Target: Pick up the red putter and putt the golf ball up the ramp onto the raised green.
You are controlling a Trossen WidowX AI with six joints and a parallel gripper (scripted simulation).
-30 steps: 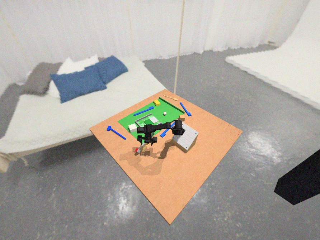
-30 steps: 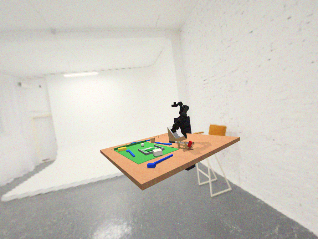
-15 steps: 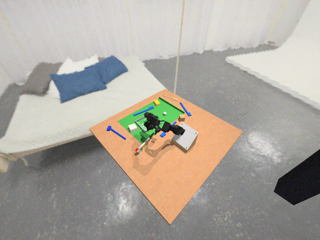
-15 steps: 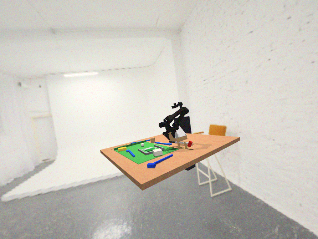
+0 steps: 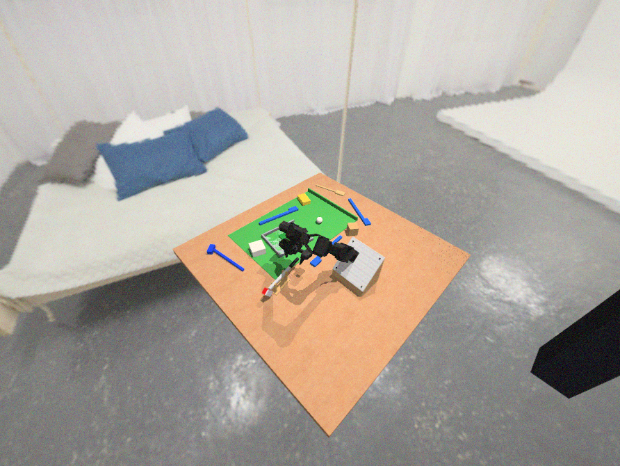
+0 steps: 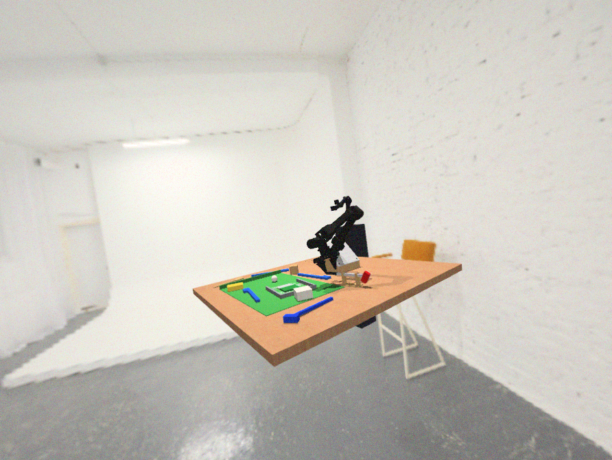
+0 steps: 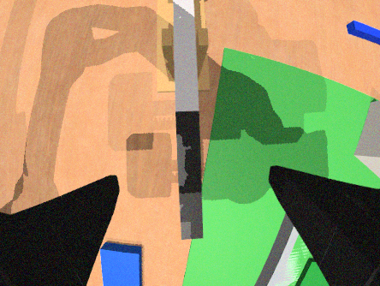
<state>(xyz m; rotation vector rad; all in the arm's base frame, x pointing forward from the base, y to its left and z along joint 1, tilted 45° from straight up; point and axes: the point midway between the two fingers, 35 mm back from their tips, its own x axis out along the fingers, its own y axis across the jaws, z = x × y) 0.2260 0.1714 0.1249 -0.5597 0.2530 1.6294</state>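
My gripper tip is now 40 mm past the tan block, 480 mm to the left of it and 40 mm above it. Also, from my gripper tip: wooden stand: 30 mm behind, 130 mm to the left, 40 mm below; red putter: 30 mm behind, 110 mm to the left, 20 mm below; white block: 250 mm ahead, 60 mm to the left, 50 mm below.
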